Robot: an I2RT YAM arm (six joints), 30 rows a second.
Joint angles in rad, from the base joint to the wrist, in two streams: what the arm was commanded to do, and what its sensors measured. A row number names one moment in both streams.
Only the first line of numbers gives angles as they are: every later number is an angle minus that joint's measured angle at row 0.
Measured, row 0:
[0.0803 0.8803 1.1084 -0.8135 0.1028 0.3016]
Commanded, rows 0 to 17:
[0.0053 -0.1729 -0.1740 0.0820 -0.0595 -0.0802]
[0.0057 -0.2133 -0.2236 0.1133 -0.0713 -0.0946]
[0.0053 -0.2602 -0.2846 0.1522 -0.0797 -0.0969]
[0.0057 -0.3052 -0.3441 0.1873 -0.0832 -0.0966]
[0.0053 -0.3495 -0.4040 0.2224 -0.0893 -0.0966]
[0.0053 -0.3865 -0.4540 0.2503 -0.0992 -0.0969]
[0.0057 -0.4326 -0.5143 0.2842 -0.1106 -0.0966]
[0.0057 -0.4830 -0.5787 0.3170 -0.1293 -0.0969]
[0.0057 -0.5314 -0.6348 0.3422 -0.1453 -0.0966]
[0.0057 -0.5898 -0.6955 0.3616 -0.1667 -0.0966]
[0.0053 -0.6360 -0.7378 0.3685 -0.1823 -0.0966]
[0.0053 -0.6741 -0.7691 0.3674 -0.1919 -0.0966]
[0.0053 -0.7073 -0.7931 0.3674 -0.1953 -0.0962]
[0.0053 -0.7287 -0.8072 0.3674 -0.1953 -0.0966]
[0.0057 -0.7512 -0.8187 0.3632 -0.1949 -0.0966]
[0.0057 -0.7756 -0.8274 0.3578 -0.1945 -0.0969]
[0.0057 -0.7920 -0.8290 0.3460 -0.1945 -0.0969]
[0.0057 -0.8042 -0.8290 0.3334 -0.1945 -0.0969]
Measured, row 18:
[0.0000 -0.7577 -0.8217 0.3456 -0.1804 -0.0901]
